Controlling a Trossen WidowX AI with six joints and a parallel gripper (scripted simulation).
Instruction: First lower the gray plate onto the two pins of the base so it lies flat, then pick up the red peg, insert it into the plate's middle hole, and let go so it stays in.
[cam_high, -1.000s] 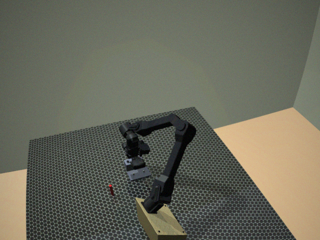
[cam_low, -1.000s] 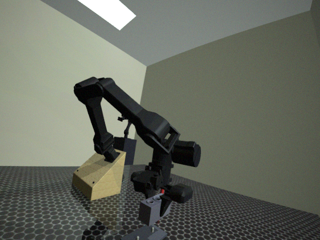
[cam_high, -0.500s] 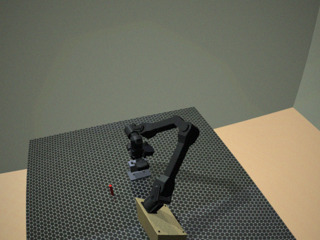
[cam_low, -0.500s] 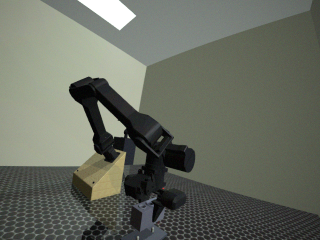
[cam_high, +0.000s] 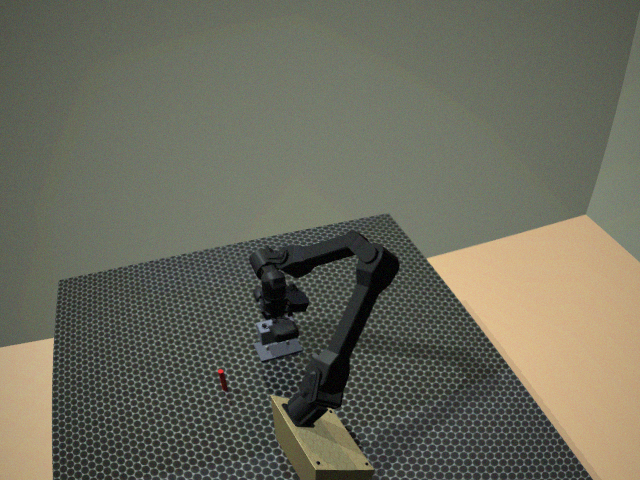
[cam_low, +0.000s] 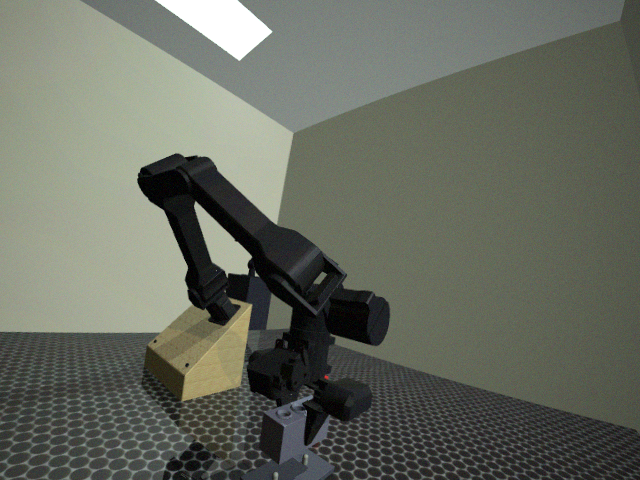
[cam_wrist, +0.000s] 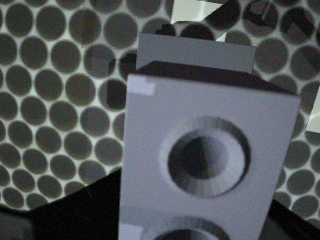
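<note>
Right now my gripper tip is 50 mm above the gray base. Also, from my gripper tip: red peg: 190 mm to the left, 70 mm behind, 20 mm below; then gray plate: 30 mm above.
</note>
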